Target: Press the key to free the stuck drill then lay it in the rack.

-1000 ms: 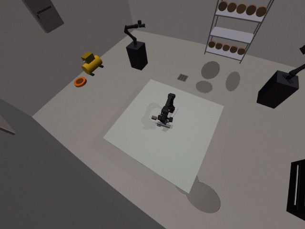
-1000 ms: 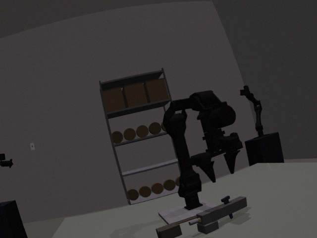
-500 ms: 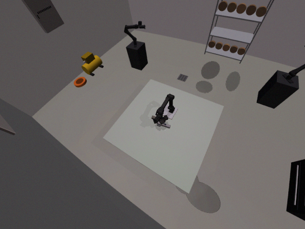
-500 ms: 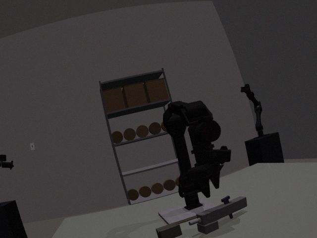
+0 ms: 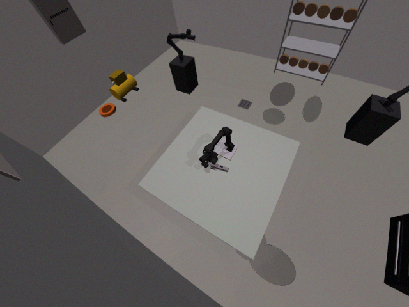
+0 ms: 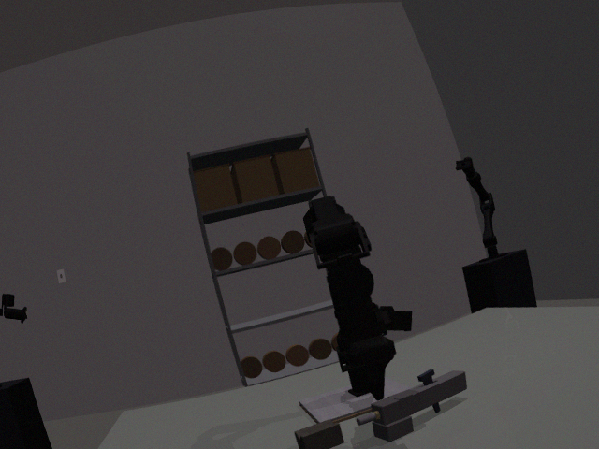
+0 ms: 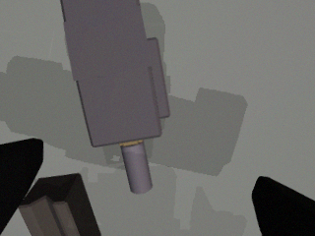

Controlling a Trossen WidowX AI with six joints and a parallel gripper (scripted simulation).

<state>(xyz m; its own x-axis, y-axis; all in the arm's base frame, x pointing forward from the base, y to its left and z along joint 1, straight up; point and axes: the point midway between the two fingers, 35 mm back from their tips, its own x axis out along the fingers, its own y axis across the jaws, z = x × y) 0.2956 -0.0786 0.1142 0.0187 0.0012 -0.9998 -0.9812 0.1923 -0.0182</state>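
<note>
Right now the drill is 50 mm below my gripper tip, 30 mm to the left of it and 20 mm behind it. Also, from my gripper tip: dark grey rack (90 mm to the right, 70 mm below, 70 mm behind); dark t-shaped piece (110 mm to the left, 40 mm below, 30 mm behind); grey housing block (80 mm to the left, 60 mm below, 30 mm behind).
</note>
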